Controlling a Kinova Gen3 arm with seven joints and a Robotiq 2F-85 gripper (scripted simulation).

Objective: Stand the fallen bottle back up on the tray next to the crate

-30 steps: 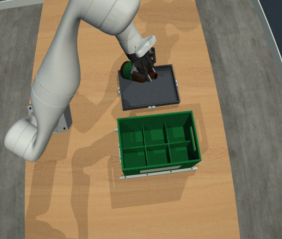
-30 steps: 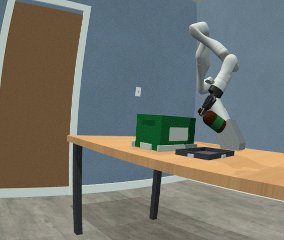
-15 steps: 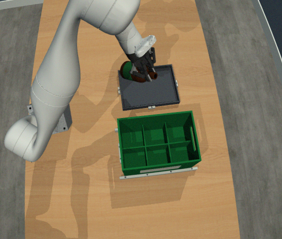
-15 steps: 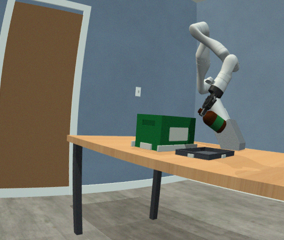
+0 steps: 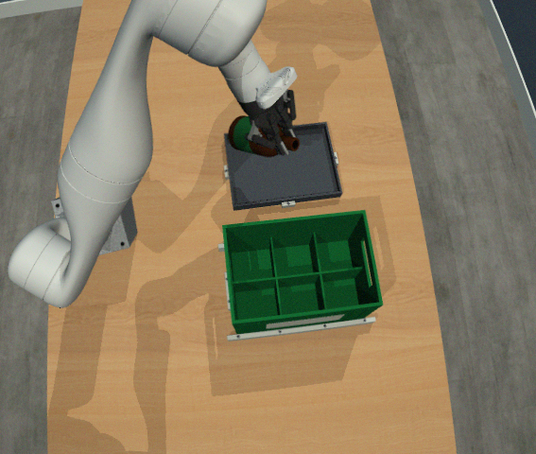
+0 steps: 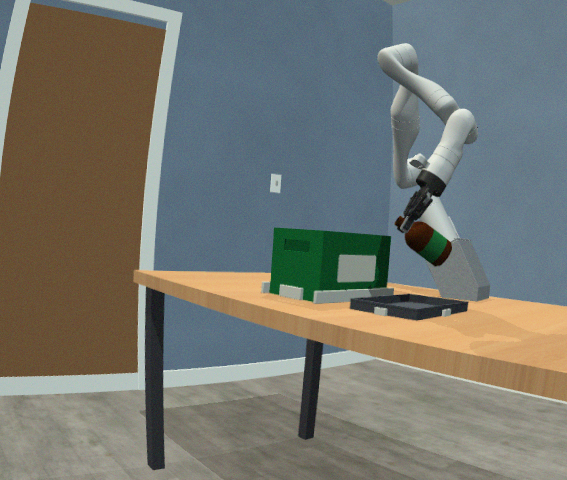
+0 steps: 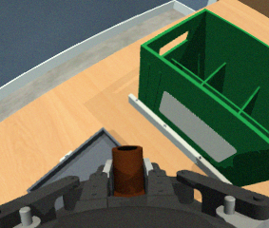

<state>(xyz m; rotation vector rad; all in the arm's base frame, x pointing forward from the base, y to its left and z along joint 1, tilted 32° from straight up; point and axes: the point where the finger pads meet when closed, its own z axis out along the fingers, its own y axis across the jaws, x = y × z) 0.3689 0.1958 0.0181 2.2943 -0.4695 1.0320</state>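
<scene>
Now: the brown bottle 4 cm behind my hand, 3 cm below it and 2 cm to the left of it. From my hand the other things lie so: green crate: 24 cm to the right, 12 cm below, 3 cm ahead; dark grey tray: 19 cm below, 5 cm to the left.
</scene>
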